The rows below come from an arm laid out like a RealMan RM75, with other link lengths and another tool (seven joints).
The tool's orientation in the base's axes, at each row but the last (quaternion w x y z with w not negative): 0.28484, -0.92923, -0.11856, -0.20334; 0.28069, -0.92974, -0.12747, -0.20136; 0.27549, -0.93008, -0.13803, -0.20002; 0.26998, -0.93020, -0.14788, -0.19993; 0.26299, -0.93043, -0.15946, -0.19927; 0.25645, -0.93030, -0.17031, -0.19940; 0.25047, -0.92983, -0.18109, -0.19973; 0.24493, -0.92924, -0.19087, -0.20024; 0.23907, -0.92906, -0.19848, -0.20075
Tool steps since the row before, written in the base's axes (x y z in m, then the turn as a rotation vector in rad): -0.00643, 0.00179, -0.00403, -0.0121, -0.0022, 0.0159; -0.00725, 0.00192, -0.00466, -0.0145, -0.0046, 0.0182; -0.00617, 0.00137, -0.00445, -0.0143, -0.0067, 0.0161; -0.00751, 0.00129, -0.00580, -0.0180, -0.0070, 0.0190; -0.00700, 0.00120, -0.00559, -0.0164, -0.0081, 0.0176; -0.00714, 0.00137, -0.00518, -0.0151, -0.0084, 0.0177; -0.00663, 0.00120, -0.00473, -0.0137, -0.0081, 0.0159; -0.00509, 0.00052, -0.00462, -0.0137, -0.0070, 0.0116; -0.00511, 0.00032, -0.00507, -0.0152, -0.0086, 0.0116
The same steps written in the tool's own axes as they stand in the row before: -0.00733, -0.00167, 0.00208, -0.0039, -0.0099, -0.0170; -0.00827, -0.00190, 0.00245, -0.0053, -0.0099, -0.0209; -0.00723, -0.00134, 0.00237, -0.0064, -0.0072, -0.0204; -0.00899, -0.00135, 0.00302, -0.0084, -0.0096, -0.0239; -0.00840, -0.00140, 0.00303, -0.0078, -0.0075, -0.0230; -0.00824, -0.00198, 0.00281, -0.0067, -0.0068, -0.0228; -0.00757, -0.00201, 0.00254, -0.0063, -0.0057, -0.0208; -0.00633, -0.00097, 0.00255, -0.0080, -0.0049, -0.0168; -0.00658, -0.00079, 0.00283, -0.0097, -0.0044, -0.0181
